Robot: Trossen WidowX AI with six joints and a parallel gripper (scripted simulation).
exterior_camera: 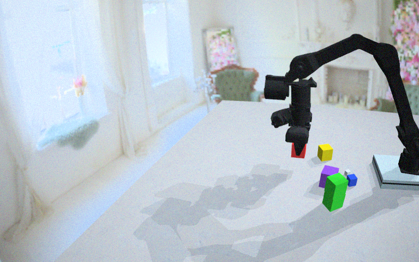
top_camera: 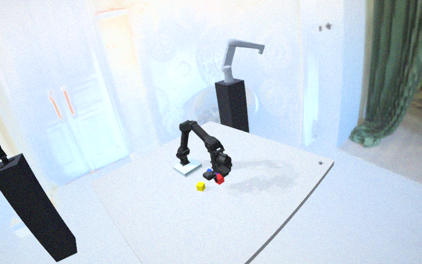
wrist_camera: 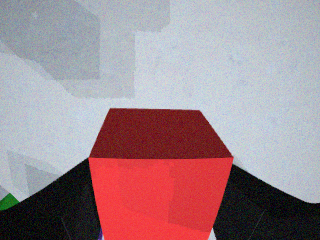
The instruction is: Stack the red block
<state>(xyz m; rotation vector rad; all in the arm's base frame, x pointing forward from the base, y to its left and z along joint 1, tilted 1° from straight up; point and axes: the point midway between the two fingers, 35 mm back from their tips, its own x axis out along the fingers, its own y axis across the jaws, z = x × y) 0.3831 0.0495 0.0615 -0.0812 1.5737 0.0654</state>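
The purple block lies 110 mm behind my gripper tip, 60 mm to the left of it and 40 mm below it. Also, from my gripper tip: red block 10 mm above; tiny white cube 170 mm behind, 10 mm to the right, 50 mm below; yellow block 80 mm behind, 100 mm to the right, 40 mm below.
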